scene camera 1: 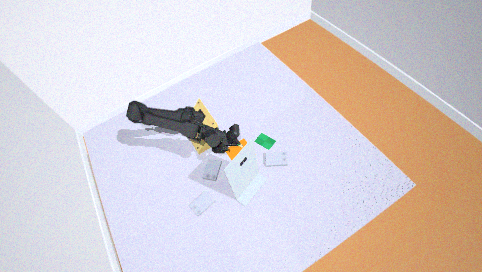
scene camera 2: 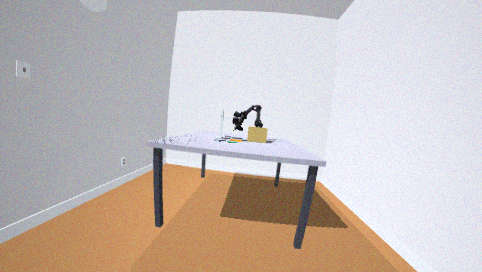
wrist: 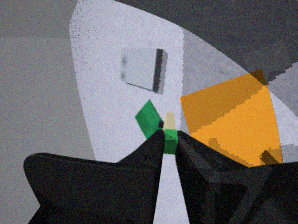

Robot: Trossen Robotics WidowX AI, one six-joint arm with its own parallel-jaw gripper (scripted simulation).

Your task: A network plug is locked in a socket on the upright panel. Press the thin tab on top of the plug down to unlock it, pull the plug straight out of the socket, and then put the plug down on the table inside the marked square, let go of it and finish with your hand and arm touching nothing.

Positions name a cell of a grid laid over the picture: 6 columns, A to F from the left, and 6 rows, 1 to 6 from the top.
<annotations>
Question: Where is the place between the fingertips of my gripper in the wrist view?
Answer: D4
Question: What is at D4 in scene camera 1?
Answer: An upright panel.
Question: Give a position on an orange square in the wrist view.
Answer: At E4
</annotations>
